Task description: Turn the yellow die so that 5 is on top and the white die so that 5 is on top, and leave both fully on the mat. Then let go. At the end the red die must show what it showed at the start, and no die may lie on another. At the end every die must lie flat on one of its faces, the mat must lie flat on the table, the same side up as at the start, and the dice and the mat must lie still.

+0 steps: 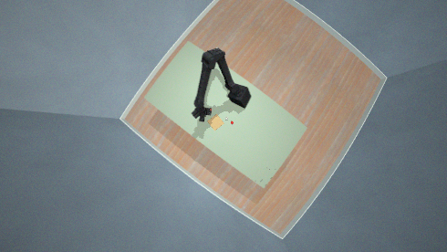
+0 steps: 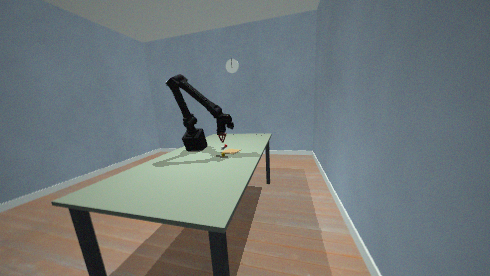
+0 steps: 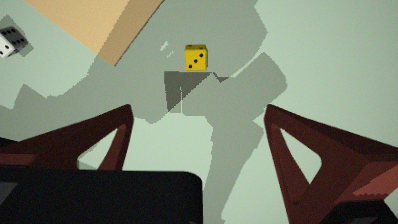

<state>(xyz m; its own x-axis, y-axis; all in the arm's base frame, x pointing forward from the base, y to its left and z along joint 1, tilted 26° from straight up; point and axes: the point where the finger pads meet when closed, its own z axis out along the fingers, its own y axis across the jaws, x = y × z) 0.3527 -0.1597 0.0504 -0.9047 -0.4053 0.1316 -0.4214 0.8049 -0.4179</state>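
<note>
Now: the yellow die 120 mm below my hand. From my hand the other things lie so: tan mat (140 mm to the left, 130 mm below, 30 mm ahead); red die (300 mm to the left, 120 mm below, 70 mm behind); white die (220 mm to the left, 120 mm below, 70 mm behind).
</note>
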